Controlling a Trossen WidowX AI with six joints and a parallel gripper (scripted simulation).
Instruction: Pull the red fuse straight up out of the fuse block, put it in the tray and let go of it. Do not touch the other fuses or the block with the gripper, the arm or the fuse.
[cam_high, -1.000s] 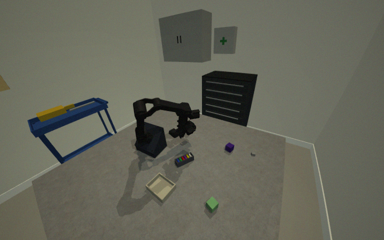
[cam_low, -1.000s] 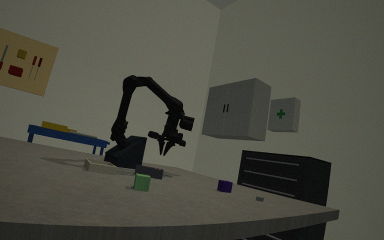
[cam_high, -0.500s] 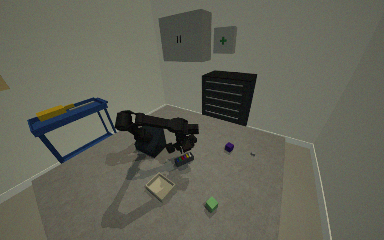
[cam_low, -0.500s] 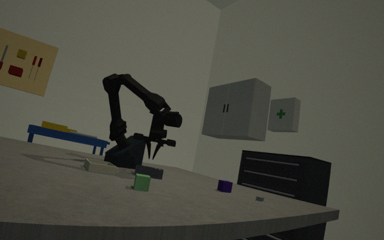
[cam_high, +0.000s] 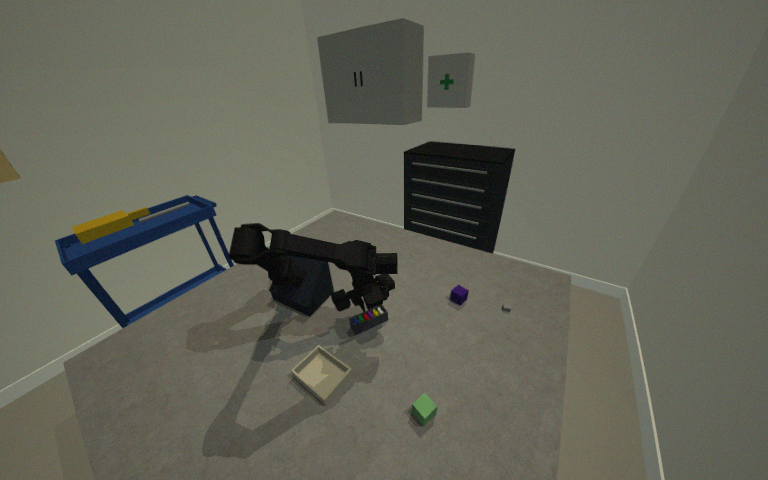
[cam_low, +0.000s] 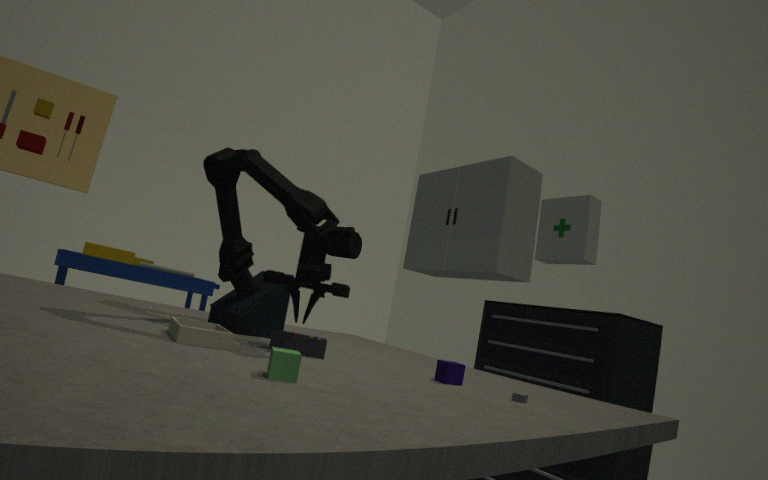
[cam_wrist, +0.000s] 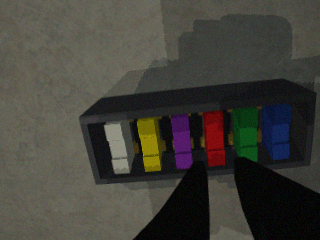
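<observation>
Now: gripper tip 40 mm above the red fuse. The rest, counted from my gripper tip: beige tray 20 mm ahead, 210 mm to the right, 60 mm below; purple cube 200 mm ahead, 280 mm to the left, 40 mm below; green cube 290 mm ahead, 130 mm to the right, 40 mm below.
</observation>
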